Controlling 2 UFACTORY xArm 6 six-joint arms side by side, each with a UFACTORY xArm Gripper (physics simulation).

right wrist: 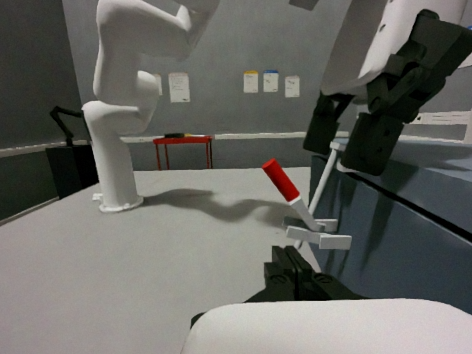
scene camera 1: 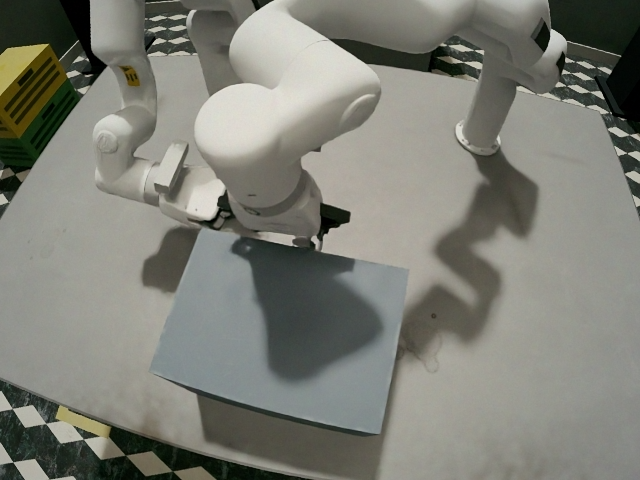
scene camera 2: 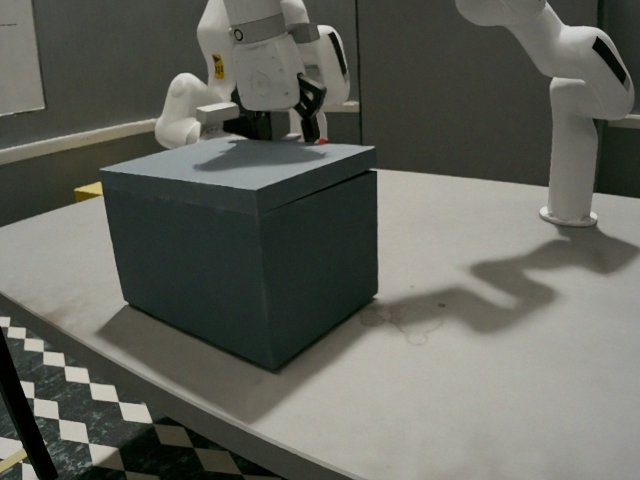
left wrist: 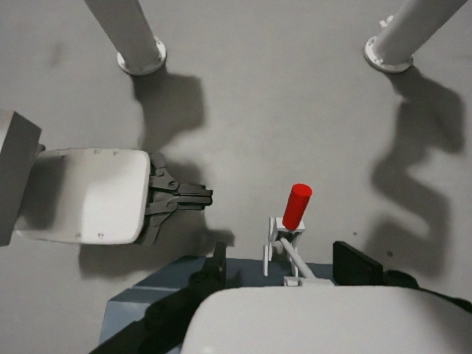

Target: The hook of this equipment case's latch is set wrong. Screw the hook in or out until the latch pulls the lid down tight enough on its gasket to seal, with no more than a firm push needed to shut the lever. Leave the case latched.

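Seen in the pictures: left gripper, fingertip midpoint: (right wrist: pixel 331 159) (scene camera 1: pixel 290 226) (scene camera 2: pixel 288 141) (left wrist: pixel 279 259); right gripper, fingertip midpoint: (right wrist: pixel 282 264) (left wrist: pixel 211 198); left arm's base, link origin: (right wrist: pixel 122 204) (scene camera 1: pixel 477 138) (scene camera 2: pixel 567 217) (left wrist: pixel 386 55); right arm's base, link origin: (left wrist: pixel 143 57).
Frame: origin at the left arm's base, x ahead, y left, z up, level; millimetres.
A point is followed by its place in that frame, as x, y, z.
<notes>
The blue-grey case (scene camera 1: pixel 206 320) @[604, -492, 207] (scene camera 2: pixel 191 248) @[708, -370, 127] (right wrist: pixel 425 225) @[473, -485, 176] stands with its lid on; a dark gap runs under the lid in the right wrist view. The latch's red lever (left wrist: pixel 297 207) @[408, -377, 189] (right wrist: pixel 281 181) @[405, -384, 178] tilts up and outward from the case, not folded flat. The pale hook rod (left wrist: pixel 300 261) @[455, -381, 188] (right wrist: pixel 324 175) @[454, -383, 183] rises from the latch to the lid's catch (right wrist: pixel 345 166). My left gripper (left wrist: pixel 279 259) @[449, -404, 205] (right wrist: pixel 331 159) @[449, -404, 205] is open, pointing down, its fingers either side of the rod's upper end. My right gripper (left wrist: pixel 211 198) @[385, -466, 137] (right wrist: pixel 282 264) @[385, -466, 137] is shut and empty, in front of the case beside the latch, apart from it.
The grey table (scene camera 1: pixel 558 361) @[574, 120, 0] (scene camera 2: pixel 491 382) @[638, -45, 0] carries the arms' bases. Another white arm (scene camera 1: pixel 488 113) @[44, -16, 124] (scene camera 2: pixel 573 149) @[47, -1, 156] stands at the right. The left arm hangs over the case's latch side, close to the right arm. A red cart (right wrist: pixel 182 141) stands beyond the table.
</notes>
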